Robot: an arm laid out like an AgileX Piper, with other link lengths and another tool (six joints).
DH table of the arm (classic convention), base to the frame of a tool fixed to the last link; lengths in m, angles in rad. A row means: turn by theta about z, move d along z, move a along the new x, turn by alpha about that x. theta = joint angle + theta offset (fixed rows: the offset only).
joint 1: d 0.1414, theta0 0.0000, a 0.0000, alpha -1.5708
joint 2: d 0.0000, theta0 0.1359, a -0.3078, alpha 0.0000
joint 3: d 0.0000, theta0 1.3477, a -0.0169, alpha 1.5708
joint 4: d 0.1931, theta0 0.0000, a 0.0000, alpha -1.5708
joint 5: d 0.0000, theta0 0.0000, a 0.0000, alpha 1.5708
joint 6: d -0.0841, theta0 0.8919, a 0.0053, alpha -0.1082
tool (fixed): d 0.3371, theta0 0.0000, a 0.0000, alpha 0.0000
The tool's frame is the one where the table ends.
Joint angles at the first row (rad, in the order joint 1, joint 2, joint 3, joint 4, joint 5, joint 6):
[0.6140 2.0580 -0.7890 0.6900 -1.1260 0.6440]
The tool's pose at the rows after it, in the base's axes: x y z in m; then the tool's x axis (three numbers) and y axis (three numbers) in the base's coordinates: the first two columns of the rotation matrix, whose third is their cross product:
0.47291 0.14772 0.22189 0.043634 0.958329 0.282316 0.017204 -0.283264 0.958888
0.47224 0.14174 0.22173 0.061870 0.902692 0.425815 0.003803 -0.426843 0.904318
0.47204 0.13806 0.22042 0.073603 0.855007 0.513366 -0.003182 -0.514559 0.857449
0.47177 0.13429 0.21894 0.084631 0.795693 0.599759 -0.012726 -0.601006 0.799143
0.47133 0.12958 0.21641 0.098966 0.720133 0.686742 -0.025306 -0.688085 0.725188
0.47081 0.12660 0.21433 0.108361 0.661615 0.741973 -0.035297 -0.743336 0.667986
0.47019 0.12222 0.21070 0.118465 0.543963 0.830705 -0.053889 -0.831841 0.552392
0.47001 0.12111 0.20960 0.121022 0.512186 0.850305 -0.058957 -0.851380 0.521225
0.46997 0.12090 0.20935 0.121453 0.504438 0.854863 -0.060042 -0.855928 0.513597
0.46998 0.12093 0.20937 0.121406 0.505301 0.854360 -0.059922 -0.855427 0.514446
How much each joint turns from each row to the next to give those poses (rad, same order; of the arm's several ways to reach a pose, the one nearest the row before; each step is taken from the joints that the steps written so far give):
[0.0000 0.0000 0.0010 0.0010 -0.0030 0.0780]
[0.0010 0.0000 0.0020 0.0010 -0.0070 0.1560]
[0.0000 0.0000 0.0000 0.0010 0.0000 0.1000]
[0.0000 0.0000 0.0000 0.0010 -0.0010 0.1050]
[0.0000 0.0000 0.0000 0.0050 0.0000 0.1140]
[0.0010 0.0000 0.0000 0.0050 0.0000 0.0790]
[0.0000 0.0000 0.0000 0.0020 -0.0010 0.1470]
[0.0000 0.0000 0.0000 0.0010 0.0000 0.0370]
[0.0000 0.0000 0.0000 0.0000 0.0000 0.0090]
[0.0000 0.0000 0.0000 0.0000 0.0000 -0.0010]

